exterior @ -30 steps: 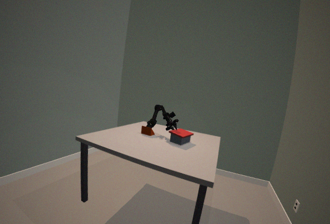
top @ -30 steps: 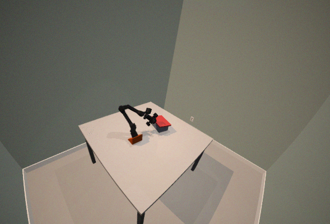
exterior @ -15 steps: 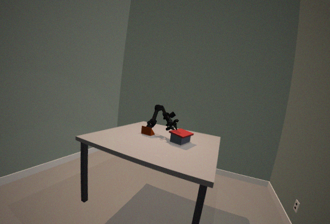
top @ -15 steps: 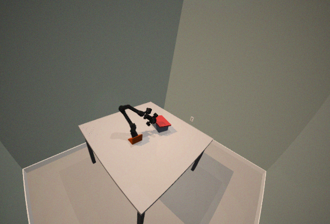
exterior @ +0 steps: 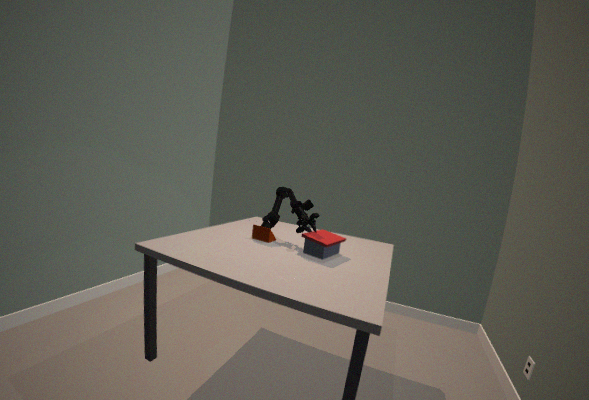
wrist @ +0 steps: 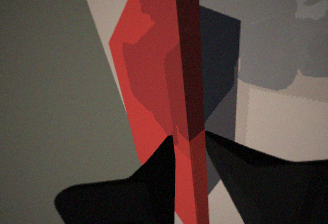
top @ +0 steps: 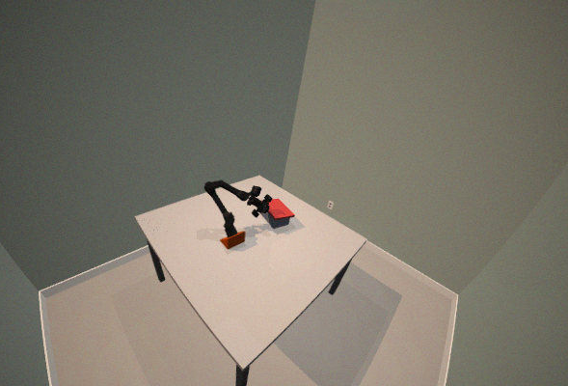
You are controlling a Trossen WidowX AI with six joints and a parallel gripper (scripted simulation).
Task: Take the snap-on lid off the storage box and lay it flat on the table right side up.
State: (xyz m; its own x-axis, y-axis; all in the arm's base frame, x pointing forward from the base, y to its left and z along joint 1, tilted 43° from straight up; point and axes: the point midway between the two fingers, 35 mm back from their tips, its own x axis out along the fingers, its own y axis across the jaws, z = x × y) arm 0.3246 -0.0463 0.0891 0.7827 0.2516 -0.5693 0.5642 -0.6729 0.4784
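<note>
Now: gripper tip 70 mm short of the red lid and 20 mm to the left of it. Round my gripper tip: grey-blue storage box: 70 mm ahead, 20 mm to the right, 60 mm below.
</note>
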